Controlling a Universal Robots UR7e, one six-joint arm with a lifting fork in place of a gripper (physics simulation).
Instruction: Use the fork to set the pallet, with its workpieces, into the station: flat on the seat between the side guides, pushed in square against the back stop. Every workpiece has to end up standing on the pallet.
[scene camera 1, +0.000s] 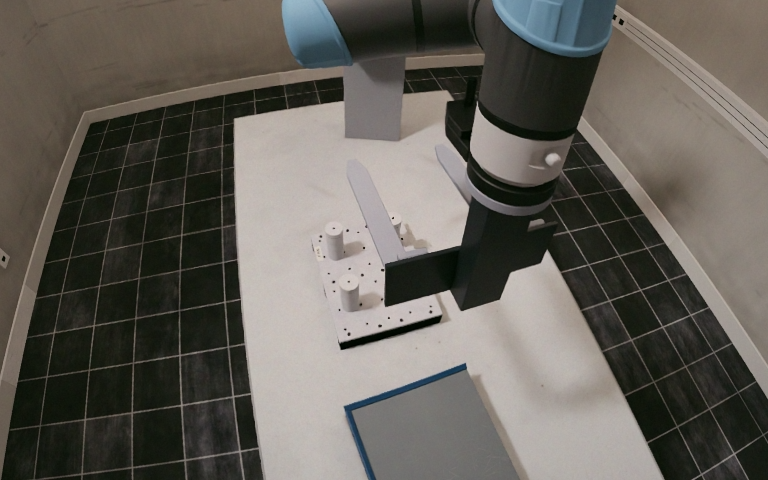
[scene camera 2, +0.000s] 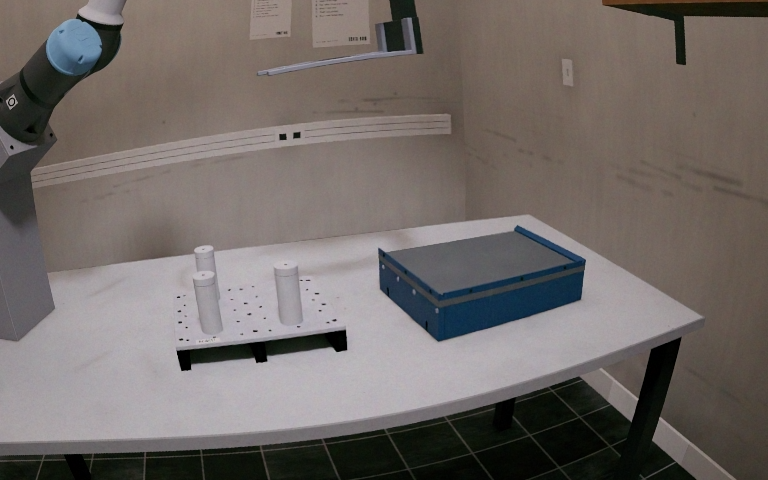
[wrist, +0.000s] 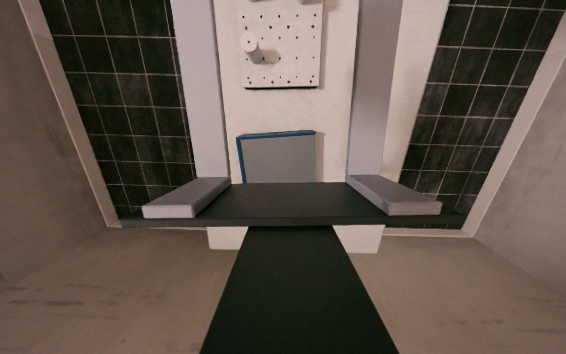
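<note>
The pallet (scene camera 1: 373, 311) (scene camera 2: 249, 322) (wrist: 300, 50) is a white perforated deck on black runners, flat on the table. Three white cylindrical workpieces stand on it: one by the label (scene camera 1: 334, 243) (scene camera 2: 208, 305), one toward the station side (scene camera 1: 349, 294) (scene camera 2: 288, 297) (wrist: 252, 47), and one at the far corner (scene camera 1: 395, 223) (scene camera 2: 205, 260), partly hidden by a tine in scene camera 1. The station (scene camera 1: 424, 430) (scene camera 2: 504, 305) (wrist: 280, 160) is a blue box with a grey top and raised blue edges. My fork (scene camera 1: 396, 156) (scene camera 2: 264, 73) is empty, high above the table; its tine tips lie outside the wrist view.
The white table (scene camera 1: 283, 367) (scene camera 2: 339, 396) carries pallet and station, with a gap between them. The arm's grey pedestal (scene camera 1: 373, 107) (scene camera 2: 22, 271) stands at the table's other end. A brown shelf (scene camera 2: 707, 8) is on the wall at upper right in scene camera 2.
</note>
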